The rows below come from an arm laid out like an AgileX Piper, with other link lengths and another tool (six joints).
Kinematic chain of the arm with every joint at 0, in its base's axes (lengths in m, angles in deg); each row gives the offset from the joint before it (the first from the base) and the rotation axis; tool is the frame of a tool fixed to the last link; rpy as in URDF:
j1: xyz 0 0 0.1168 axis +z
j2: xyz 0 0 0 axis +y
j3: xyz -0.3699 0 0.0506 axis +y
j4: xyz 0.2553 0 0.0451 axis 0.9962 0 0.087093
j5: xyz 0 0 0 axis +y
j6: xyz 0.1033 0 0.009 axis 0.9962 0 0.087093
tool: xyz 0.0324 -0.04 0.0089 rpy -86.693 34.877 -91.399
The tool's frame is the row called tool.
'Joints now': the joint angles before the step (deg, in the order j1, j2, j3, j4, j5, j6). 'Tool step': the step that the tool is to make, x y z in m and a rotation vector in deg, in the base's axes. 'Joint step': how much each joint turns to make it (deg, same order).
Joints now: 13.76, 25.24, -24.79, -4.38, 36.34, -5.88
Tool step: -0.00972, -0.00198, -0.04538, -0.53, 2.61, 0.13
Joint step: 0.00, -2.92, 8.16, 0.01, -2.58, 0.12
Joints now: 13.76, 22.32, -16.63, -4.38, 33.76, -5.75
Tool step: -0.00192, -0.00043, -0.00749, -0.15, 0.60, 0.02
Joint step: 0.00, -0.47, 1.26, 0.01, -0.18, -0.01
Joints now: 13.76, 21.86, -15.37, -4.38, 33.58, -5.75
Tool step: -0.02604, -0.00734, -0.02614, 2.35, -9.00, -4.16
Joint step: -4.47, -11.65, 6.39, 0.51, -4.04, 0.00
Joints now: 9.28, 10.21, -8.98, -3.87, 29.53, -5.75
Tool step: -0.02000, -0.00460, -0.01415, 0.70, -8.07, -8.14
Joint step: -8.29, -9.39, 3.31, 0.00, -2.02, -0.01
